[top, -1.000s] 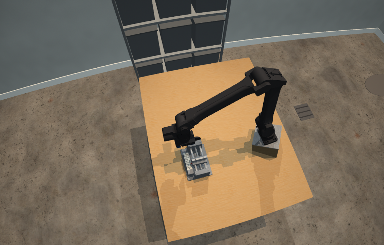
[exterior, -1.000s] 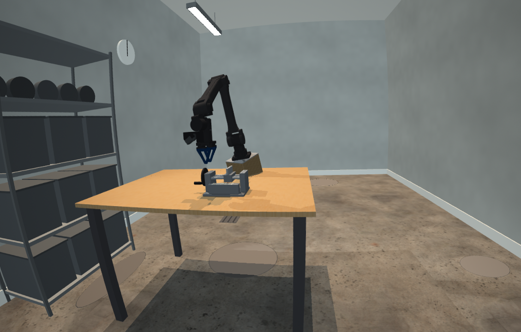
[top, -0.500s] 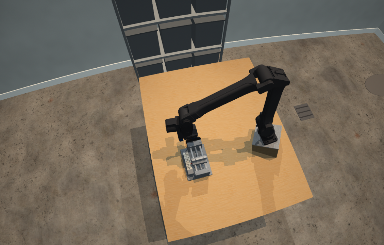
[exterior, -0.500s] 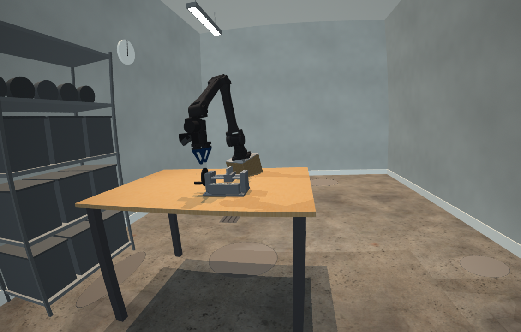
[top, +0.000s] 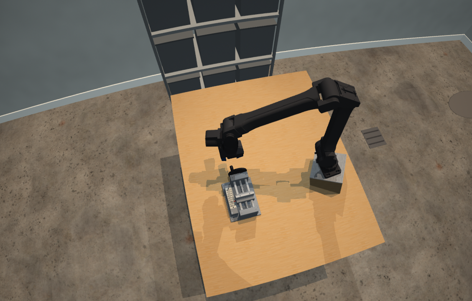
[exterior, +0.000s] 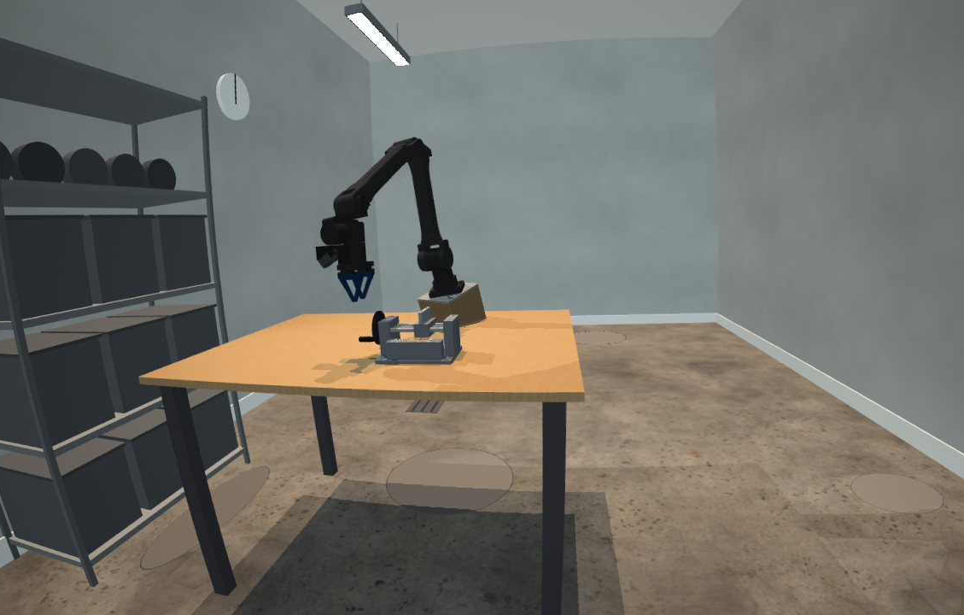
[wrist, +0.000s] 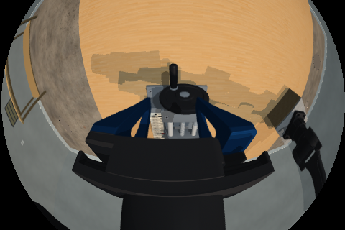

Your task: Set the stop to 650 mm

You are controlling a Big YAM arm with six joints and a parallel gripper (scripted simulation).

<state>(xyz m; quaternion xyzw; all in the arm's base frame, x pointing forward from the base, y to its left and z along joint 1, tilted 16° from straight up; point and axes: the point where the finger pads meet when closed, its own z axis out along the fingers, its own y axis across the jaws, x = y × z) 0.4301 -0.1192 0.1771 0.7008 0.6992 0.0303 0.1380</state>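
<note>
My gripper is now 3 cm to the right of the black handwheel and 11 cm above it. Also, from my hand: grey stop fixture (1 cm behind, 17 cm to the left, 7 cm below); handwheel handle (1 cm to the left, 12 cm below).
</note>
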